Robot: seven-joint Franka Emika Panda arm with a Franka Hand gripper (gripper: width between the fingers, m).
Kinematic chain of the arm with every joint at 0, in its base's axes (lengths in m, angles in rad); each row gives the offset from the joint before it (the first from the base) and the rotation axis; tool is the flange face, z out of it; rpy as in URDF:
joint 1: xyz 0 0 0.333 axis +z
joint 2: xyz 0 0 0 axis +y
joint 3: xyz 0 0 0.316 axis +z
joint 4: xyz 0.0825 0 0 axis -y
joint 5: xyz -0.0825 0 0.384 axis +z
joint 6: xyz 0 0 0 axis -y
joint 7: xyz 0.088 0 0 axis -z
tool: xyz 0 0 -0.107 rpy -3.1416 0 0
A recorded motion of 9 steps. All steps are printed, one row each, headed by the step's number.
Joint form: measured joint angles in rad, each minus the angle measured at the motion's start. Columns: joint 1, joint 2, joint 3, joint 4, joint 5, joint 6, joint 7.
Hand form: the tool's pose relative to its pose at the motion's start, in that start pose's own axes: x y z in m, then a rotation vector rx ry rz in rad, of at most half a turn. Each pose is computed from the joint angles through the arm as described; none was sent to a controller.
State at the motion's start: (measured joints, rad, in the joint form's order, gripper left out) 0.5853 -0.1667 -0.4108 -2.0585 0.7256 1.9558 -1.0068
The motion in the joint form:
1: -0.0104 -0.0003 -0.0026 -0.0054 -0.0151 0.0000 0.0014
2: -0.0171 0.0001 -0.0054 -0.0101 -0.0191 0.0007 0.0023
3: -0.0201 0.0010 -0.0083 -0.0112 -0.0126 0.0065 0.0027
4: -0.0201 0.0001 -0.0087 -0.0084 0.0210 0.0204 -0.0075
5: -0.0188 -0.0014 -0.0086 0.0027 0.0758 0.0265 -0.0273
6: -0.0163 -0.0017 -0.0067 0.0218 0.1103 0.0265 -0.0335
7: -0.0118 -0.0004 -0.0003 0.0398 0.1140 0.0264 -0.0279
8: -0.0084 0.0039 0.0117 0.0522 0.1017 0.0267 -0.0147
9: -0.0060 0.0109 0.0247 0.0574 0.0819 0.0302 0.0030
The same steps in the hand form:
1: -0.0056 0.0052 -0.0026 -0.0114 -0.0094 0.0086
2: -0.0097 0.0090 -0.0040 -0.0162 -0.0114 0.0183
3: -0.0109 0.0116 -0.0058 -0.0199 -0.0020 0.0268
4: -0.0073 0.0114 -0.0086 -0.0174 0.0343 0.0273
5: 0.0003 0.0084 -0.0136 -0.0018 0.0880 0.0196
6: 0.0096 0.0040 -0.0195 0.0075 0.1251 0.0107
7: 0.0183 -0.0014 -0.0219 0.0069 0.1327 -0.0013
8: 0.0250 -0.0066 -0.0192 0.0035 0.1202 -0.0098
9: 0.0288 -0.0097 -0.0128 -0.0028 0.0972 -0.0103

